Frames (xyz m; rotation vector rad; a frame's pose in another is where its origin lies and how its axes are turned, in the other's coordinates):
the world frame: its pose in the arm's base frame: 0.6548 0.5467 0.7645 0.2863 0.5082 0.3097
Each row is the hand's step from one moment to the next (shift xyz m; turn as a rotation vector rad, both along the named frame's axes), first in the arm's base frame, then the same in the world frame.
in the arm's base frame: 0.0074 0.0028 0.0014 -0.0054 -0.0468 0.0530
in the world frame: 0.0065 0.0014 0.0044 -0.0440 -0.0235 0.0504
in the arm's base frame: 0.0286 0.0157 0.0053 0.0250 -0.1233 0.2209
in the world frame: 0.0271 0.0099 0.0162 -0.1182 -0.0427 0.2210
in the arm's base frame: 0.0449 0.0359 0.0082 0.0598 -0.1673 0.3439
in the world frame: 0.0466 0.0259 0.0231 -0.1579 -0.0484 0.3501
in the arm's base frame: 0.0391 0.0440 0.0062 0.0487 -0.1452 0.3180
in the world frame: 0.0455 0.0338 0.0169 -0.1481 -0.0346 0.3185
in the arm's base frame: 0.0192 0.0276 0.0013 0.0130 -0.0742 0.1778
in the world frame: 0.0252 0.0215 0.0057 -0.0921 -0.0099 0.1694
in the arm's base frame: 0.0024 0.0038 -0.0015 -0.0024 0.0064 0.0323
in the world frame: 0.0040 0.0024 -0.0007 -0.0136 0.0174 0.0246
